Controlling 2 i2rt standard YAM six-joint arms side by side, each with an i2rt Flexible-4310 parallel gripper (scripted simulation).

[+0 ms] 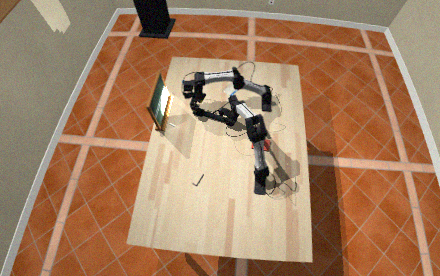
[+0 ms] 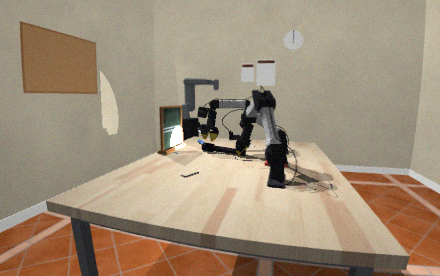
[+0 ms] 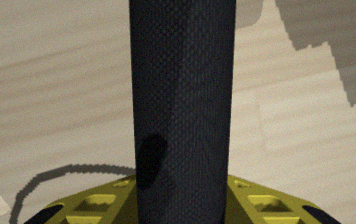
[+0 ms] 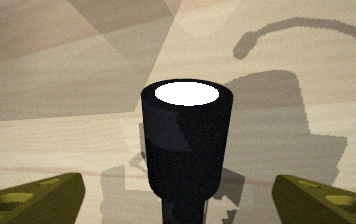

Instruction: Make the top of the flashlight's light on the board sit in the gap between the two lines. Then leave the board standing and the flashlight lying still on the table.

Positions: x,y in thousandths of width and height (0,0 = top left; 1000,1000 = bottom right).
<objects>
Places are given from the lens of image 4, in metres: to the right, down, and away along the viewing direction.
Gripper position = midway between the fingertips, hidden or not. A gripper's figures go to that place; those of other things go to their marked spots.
my right gripper (image 4: 504,815): 0.00, 0.03, 0.09
flashlight head (image 4: 524,542): 0.00, 0.01, 0.09
</objects>
